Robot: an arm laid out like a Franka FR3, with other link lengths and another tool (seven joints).
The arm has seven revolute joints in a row. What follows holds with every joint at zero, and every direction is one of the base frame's.
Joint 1 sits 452.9 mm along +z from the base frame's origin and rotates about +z.
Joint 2 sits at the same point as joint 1 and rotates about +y.
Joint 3 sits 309.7 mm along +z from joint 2 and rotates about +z.
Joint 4 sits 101.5 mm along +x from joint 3 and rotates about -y.
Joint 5 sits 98.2 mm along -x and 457 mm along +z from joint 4 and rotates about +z.
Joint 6 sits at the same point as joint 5 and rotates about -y.
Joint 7 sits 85.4 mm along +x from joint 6 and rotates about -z.
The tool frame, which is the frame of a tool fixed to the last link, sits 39 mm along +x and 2 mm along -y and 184.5 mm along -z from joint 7; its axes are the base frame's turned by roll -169, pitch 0 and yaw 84.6 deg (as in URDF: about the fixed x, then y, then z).
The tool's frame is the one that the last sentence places.
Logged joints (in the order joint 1, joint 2, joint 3, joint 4, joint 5, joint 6, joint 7), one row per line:
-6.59 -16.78 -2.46 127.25 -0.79 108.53 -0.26
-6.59 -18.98 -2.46 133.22 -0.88 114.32 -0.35
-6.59 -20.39 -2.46 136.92 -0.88 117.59 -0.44
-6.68 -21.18 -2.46 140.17 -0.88 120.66 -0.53
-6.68 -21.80 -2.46 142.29 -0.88 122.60 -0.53
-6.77 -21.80 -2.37 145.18 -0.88 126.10 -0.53
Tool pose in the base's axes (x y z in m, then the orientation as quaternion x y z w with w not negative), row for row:
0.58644 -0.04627 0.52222 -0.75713 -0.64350 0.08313 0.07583
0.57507 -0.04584 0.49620 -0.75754 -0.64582 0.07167 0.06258
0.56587 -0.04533 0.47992 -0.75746 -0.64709 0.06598 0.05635
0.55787 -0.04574 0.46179 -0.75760 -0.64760 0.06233 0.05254
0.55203 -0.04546 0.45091 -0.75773 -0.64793 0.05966 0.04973
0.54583 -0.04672 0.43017 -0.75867 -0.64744 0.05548 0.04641
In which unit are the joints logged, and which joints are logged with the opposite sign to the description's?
The joints are logged in degrees. Opposite sign: joint 3, joint 4.
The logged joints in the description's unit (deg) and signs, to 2 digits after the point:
-6.59 -16.78 2.46 -127.25 -0.79 108.53 -0.26
-6.59 -18.98 2.46 -133.22 -0.88 114.32 -0.35
-6.59 -20.39 2.46 -136.92 -0.88 117.59 -0.44
-6.68 -21.18 2.46 -140.17 -0.88 120.66 -0.53
-6.68 -21.80 2.46 -142.29 -0.88 122.60 -0.53
-6.77 -21.80 2.37 -145.18 -0.88 126.10 -0.53

